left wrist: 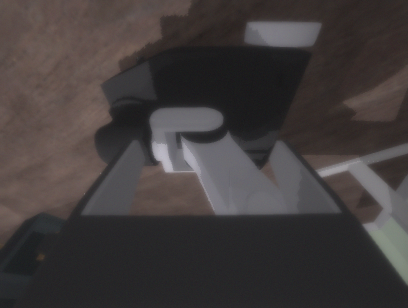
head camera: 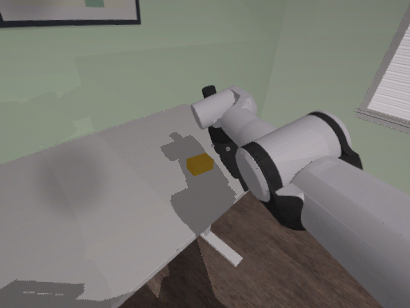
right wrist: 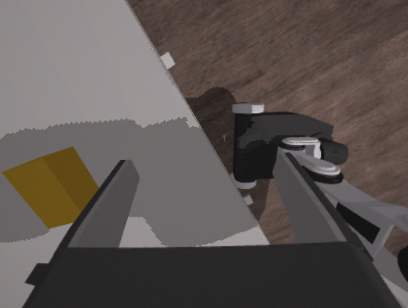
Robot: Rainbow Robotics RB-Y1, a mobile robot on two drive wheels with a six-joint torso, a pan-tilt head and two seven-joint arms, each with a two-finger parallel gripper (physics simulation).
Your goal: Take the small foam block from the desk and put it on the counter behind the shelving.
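Places are measured from the robot's base along level axes (x ahead, y left, z up), in metres.
Pixels of known places: left gripper, between the fingertips: (left wrist: 207,149); right gripper, between the fingertips: (head camera: 238,178) (right wrist: 204,165).
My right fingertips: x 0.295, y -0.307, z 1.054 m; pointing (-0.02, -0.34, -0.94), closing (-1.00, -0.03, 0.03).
Behind a point stands the place of what it marks.
The yellow foam block (head camera: 200,164) @(x 0.463, y -0.236, z 0.996 m) (right wrist: 50,187) @(x 0.481, y -0.258, z 0.996 m) lies on the grey-white desk (head camera: 125,200) @(x 0.393, y 0.048, z 0.951 m) (right wrist: 65,60) @(x 0.452, y -0.399, z 0.951 m), in the shadow of my right arm. My right gripper (right wrist: 204,165) @(x 0.295, y -0.307, z 1.054 m) is open and empty, above the desk's edge. In the right wrist view the block is at the left, outside the fingers and partly hidden by the left-hand finger. In the head camera the right arm hides the fingers of this gripper. My left gripper (left wrist: 207,149) @(x -0.225, y 0.218, z 0.564 m) is open and empty, pointing down over the robot's base. The counter and the shelving cannot be made out.
The desk's long edge runs diagonally, with a white desk foot (head camera: 223,248) below it over the brown wood floor (head camera: 270,270) @(x 0.365, y -0.776, z 0.002 m) (right wrist: 300,50) @(x -0.350, y -0.611, z 0.001 m). A green wall (head camera: 165,65) @(x 1.177, y -0.232, z 1.202 m) with a framed picture stands behind the desk. A dark bin-like object (left wrist: 32,245) @(x -2.221, y -1.551, z 0.213 m) shows at the lower left of the left wrist view.
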